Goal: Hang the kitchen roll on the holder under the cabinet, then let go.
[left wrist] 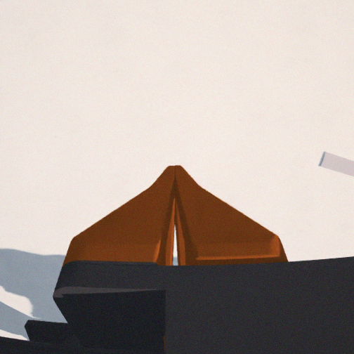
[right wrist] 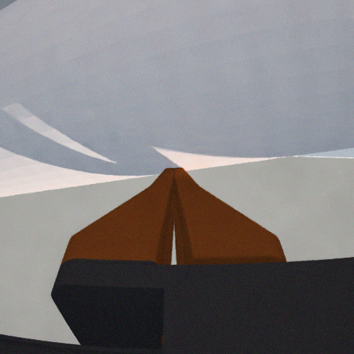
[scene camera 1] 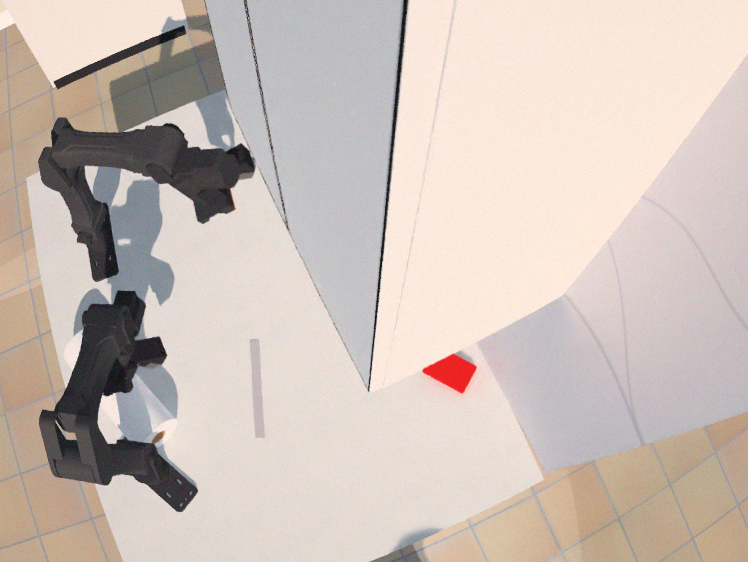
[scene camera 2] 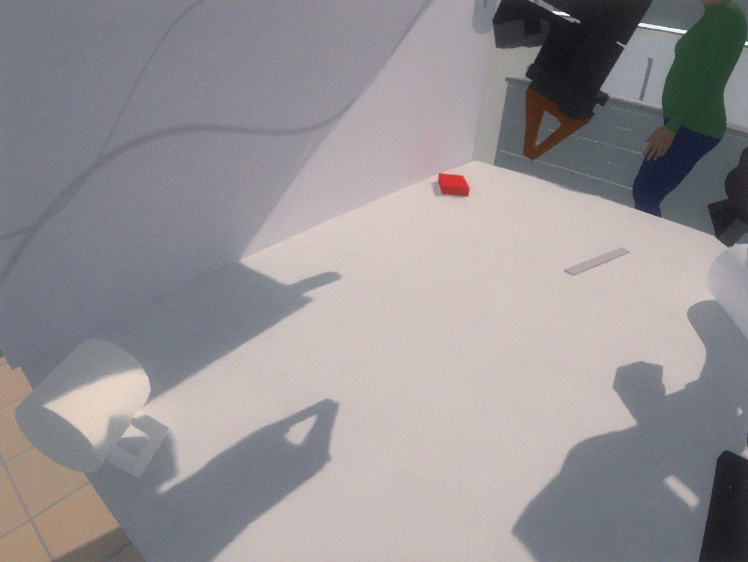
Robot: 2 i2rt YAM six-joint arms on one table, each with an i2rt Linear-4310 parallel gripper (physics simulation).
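Frame: origin at the left arm's base, x right, y back, z down, level; metres.
Seen in the pictures: left gripper, between the fingertips: (scene camera 1: 232,209) (scene camera 2: 528,157); left arm's base, origin of its link: (scene camera 1: 100,242) (scene camera 2: 743,545); right arm's base, origin of its link: (scene camera 1: 155,471).
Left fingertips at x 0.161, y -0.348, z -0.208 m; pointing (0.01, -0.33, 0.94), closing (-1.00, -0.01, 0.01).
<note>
Pixels of each thing's top centre, then the offset from my left fingertips to it. "*": a spot on its surface instead.
- white kitchen roll, centre of its top: (scene camera 1: 108,383) dy +0.362, dx +0.223, dz +0.098 m
- red block, centre of its top: (scene camera 1: 450,368) (scene camera 2: 453,180) dy -0.316, dx +0.391, dz +0.188 m
- thin grey strip, centre of its top: (scene camera 2: 600,259) (scene camera 1: 257,388) dy +0.069, dx +0.297, dz +0.206 m
- white cylinder with a square bracket, a spot on its surface: (scene camera 2: 83,405) * dy -0.105, dx -0.469, dz +0.137 m
The white kitchen roll (scene camera 1: 153,410) lies on its side on the table at the left, its brown core end showing. It also shows at the right edge of scene camera 2 (scene camera 2: 731,283). My right gripper (scene camera 1: 147,354) hangs just above the roll and is shut and empty, its orange fingertips together in the right wrist view (right wrist: 175,170). My left gripper (scene camera 1: 217,202) (left wrist: 175,168) (scene camera 2: 532,151) is beside the tall cabinet (scene camera 1: 337,181), high above the table. It is shut and empty and points down. The holder under the cabinet is hidden.
A red block (scene camera 1: 450,371) lies near the wall corner (scene camera 2: 453,184). A thin grey strip (scene camera 1: 257,387) lies flat mid-table. A white cylinder with a square bracket (scene camera 2: 83,405) sits at the near table corner. A figure in green (scene camera 2: 695,90) stands beyond the far edge.
</note>
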